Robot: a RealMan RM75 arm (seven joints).
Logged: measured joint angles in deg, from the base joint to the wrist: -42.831 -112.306 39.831 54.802 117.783 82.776 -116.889; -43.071 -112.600 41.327 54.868 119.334 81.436 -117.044; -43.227 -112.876 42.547 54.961 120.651 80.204 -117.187; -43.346 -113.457 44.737 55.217 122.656 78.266 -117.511; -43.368 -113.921 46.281 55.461 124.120 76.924 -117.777; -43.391 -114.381 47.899 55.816 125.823 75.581 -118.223; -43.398 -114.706 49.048 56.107 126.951 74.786 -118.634; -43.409 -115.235 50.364 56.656 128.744 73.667 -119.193; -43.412 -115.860 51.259 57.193 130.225 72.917 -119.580; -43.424 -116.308 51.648 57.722 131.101 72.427 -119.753; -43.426 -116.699 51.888 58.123 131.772 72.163 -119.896; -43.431 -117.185 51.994 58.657 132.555 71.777 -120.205; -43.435 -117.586 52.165 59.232 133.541 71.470 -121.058; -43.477 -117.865 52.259 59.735 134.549 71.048 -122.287; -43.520 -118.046 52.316 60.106 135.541 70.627 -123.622; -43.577 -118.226 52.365 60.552 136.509 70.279 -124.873
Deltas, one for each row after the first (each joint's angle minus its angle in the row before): -0.240 -0.294 1.496 0.066 1.551 -1.340 -0.155; -0.156 -0.276 1.220 0.093 1.317 -1.232 -0.143; -0.119 -0.581 2.190 0.256 2.005 -1.938 -0.324; -0.022 -0.464 1.544 0.244 1.464 -1.342 -0.266; -0.023 -0.460 1.618 0.355 1.703 -1.343 -0.446; -0.007 -0.325 1.149 0.291 1.128 -0.795 -0.411; -0.011 -0.529 1.316 0.549 1.793 -1.119 -0.559; -0.003 -0.625 0.895 0.537 1.481 -0.750 -0.387; -0.012 -0.448 0.389 0.529 0.876 -0.490 -0.173; -0.002 -0.391 0.240 0.401 0.671 -0.264 -0.143; -0.005 -0.486 0.106 0.534 0.783 -0.386 -0.309; -0.004 -0.401 0.171 0.575 0.986 -0.307 -0.853; -0.042 -0.279 0.094 0.503 1.008 -0.422 -1.229; -0.043 -0.181 0.057 0.371 0.992 -0.421 -1.335; -0.057 -0.180 0.049 0.446 0.968 -0.348 -1.251
